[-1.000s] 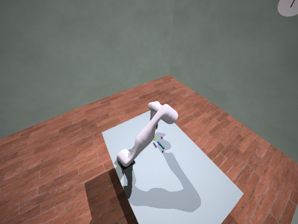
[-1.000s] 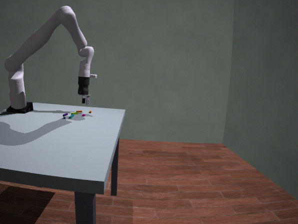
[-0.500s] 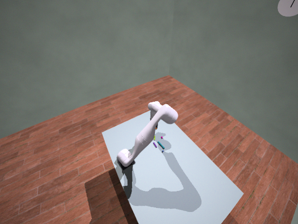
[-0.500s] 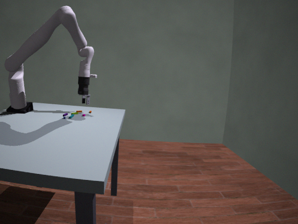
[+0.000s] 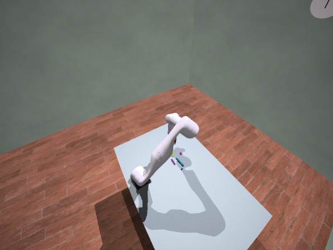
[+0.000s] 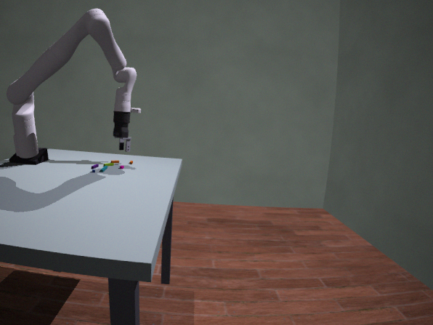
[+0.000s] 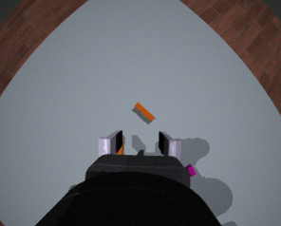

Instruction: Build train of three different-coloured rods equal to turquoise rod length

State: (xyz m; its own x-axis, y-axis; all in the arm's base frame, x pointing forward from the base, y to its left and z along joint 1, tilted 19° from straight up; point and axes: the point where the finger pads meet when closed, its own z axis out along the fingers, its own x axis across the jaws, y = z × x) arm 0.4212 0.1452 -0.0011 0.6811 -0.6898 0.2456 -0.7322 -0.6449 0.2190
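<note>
Right now my hand is 250 mm to the left of the blue rod, 80 mm past it and 70 mm above it. Also, from my hand: lime rod 80 mm to the right, 70 mm below, 50 mm behind; magenta rod 120 mm to the right, 70 mm below, 10 mm ahead; purple rod 150 mm to the right, 100 mm behind, 70 mm below.
</note>
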